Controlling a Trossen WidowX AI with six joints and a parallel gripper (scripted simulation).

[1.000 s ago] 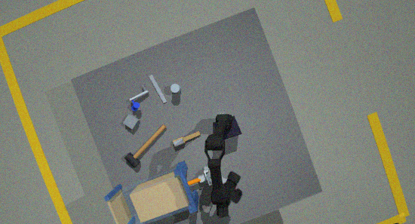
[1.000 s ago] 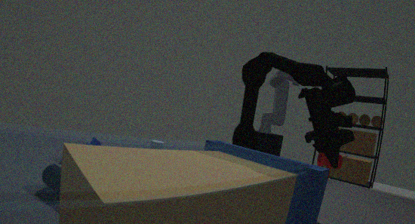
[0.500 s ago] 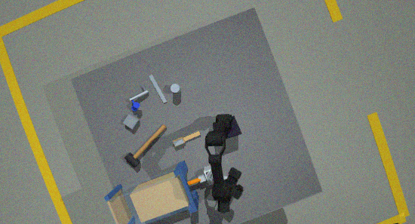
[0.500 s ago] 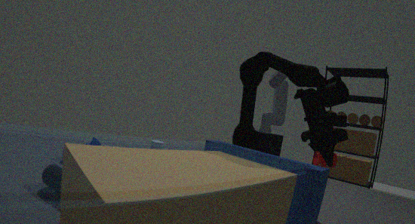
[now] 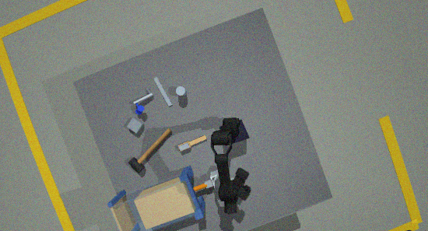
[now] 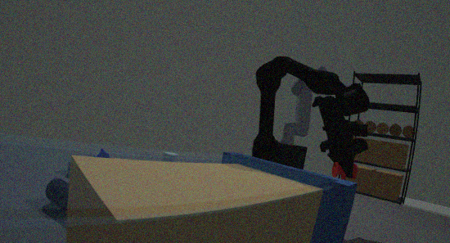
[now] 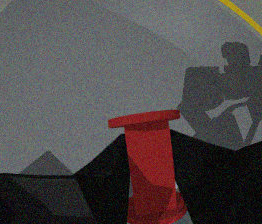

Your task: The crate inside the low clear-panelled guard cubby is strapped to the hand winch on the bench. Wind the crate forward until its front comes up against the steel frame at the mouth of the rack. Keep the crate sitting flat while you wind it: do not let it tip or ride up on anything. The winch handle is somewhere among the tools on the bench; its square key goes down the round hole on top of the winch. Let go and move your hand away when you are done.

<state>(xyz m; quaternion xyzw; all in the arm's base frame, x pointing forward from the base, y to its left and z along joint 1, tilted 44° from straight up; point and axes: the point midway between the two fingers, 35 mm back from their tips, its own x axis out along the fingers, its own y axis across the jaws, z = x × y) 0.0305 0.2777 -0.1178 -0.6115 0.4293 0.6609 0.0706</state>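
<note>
Right now the winch handle is 50 mm ahead of my gripper tip, 10 mm to the right of it and 30 mm below it. Also, from my gripper tip: blue steel frame (270 mm ahead, 10 mm to the left, 30 mm below); red knob (10 mm ahead, 10 mm to the right); winch (100 mm ahead, 30 mm to the right, 100 mm below).
</note>
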